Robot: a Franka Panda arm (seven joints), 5 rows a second.
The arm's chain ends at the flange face. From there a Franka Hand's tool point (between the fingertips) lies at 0.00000 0.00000 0.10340 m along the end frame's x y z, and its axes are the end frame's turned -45 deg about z.
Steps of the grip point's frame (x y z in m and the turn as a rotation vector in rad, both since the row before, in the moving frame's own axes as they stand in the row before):
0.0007, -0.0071, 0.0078, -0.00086, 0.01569, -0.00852
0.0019, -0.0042, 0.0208, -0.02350, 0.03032, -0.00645
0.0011, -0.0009, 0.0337, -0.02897, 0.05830, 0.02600
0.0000, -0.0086, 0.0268, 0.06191, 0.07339, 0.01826
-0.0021, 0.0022, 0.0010, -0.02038, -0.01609, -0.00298
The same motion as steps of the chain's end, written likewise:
-0.0057, -0.0044, 0.0078, 0.01049, 0.01170, -0.00852
-0.0056, -0.0038, 0.0209, 0.00482, 0.03806, -0.00645
-0.0063, 0.0006, 0.0339, 0.02074, 0.06171, 0.02600
-0.0070, 0.0038, 0.0273, 0.09567, 0.00812, 0.01826
-0.0002, 0.0004, 0.0010, -0.02579, 0.00303, -0.00298

